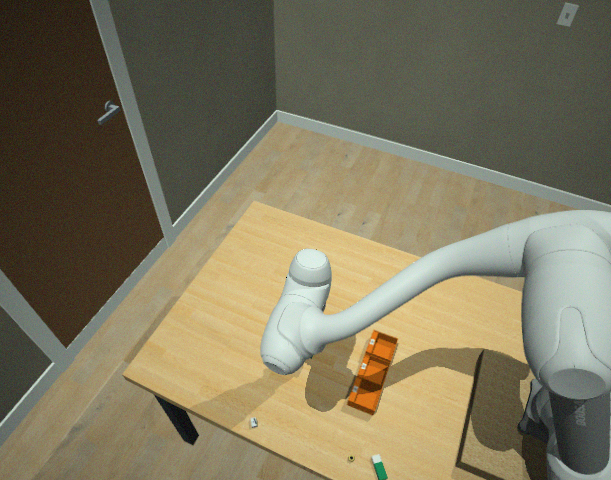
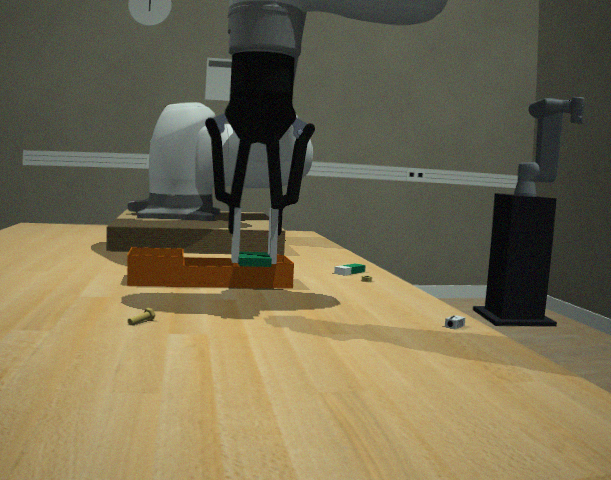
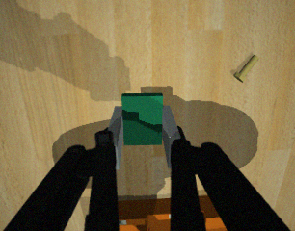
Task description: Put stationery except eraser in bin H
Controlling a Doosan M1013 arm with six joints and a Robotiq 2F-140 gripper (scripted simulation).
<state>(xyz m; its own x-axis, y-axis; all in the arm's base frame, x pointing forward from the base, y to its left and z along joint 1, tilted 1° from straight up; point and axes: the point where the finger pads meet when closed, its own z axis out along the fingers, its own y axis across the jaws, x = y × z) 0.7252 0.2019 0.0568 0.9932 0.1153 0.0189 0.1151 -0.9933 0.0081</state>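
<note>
Now: the white sharpener 2 cm ahead of my hand, 25 cm to the left of it and 9 cm below it. Also, from my hand: brass bolt (5 cm ahead, 12 cm to the right, 9 cm below); orange three-compartment bin (20 cm behind, 7 cm to the right, 8 cm below); green flat pad (3 cm below).
</note>
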